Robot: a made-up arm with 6 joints. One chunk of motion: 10 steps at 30 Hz.
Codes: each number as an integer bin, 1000 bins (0 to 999) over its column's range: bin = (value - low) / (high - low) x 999, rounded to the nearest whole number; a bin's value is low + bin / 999 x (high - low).
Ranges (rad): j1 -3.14..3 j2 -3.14..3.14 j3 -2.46..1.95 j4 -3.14..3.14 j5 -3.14..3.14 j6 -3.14..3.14
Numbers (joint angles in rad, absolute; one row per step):
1: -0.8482 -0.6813 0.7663 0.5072 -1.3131 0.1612
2: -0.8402 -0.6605 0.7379 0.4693 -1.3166 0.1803
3: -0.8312 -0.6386 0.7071 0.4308 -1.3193 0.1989
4: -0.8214 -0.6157 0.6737 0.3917 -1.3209 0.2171
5: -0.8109 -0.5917 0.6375 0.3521 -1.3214 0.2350
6: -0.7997 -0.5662 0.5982 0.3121 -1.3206 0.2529
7: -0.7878 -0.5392 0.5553 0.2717 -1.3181 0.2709
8: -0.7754 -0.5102 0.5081 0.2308 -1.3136 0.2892
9: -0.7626 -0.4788 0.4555 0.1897 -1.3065 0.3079
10: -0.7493 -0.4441 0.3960 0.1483 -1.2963 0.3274
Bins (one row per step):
1: 373 391 731 580 291 525
2: 374 394 724 574 290 528
3: 376 398 717 568 290 531
4: 377 402 710 562 289 534
5: 379 405 702 556 289 537
6: 381 409 693 549 289 540
7: 383 414 683 543 290 543
8: 385 418 672 536 291 546
9: 387 423 660 530 292 548
10: 389 429 647 523 293 552

